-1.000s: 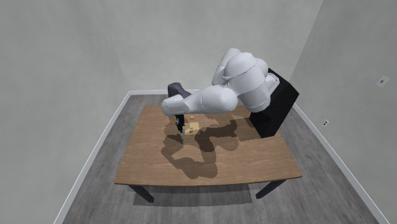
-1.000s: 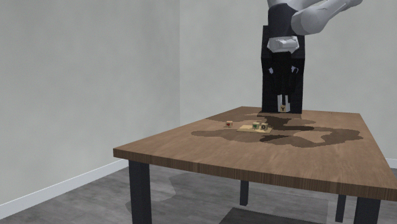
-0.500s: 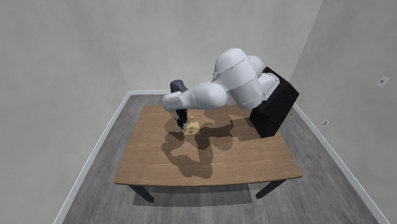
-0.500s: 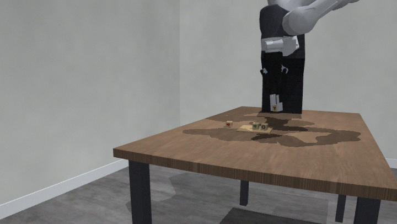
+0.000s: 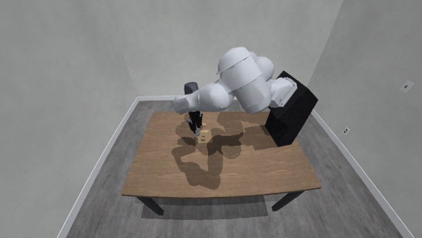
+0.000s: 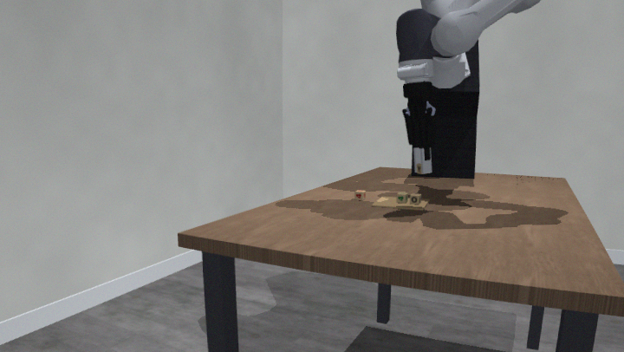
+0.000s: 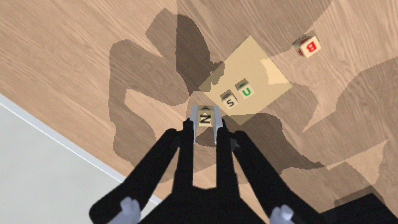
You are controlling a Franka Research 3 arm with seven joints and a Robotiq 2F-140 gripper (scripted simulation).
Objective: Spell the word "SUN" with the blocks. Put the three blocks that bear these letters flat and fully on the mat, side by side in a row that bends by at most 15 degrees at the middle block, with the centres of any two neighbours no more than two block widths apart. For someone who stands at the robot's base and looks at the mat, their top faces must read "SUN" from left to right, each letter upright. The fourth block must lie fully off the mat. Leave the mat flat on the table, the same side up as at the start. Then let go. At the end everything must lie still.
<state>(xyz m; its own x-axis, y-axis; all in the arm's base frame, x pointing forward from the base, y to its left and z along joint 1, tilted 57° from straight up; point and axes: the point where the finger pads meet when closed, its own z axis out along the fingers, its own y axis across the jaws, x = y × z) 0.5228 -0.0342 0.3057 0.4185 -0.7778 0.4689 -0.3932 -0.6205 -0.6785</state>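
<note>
Right now the U block is 110 mm below my hand, 60 mm to the right of it and 50 mm behind it. From my hand the other things lie so: S block 110 mm below, 50 mm behind, 20 mm to the right; then tan mat 130 mm below, 60 mm to the right, 50 mm behind.
</note>
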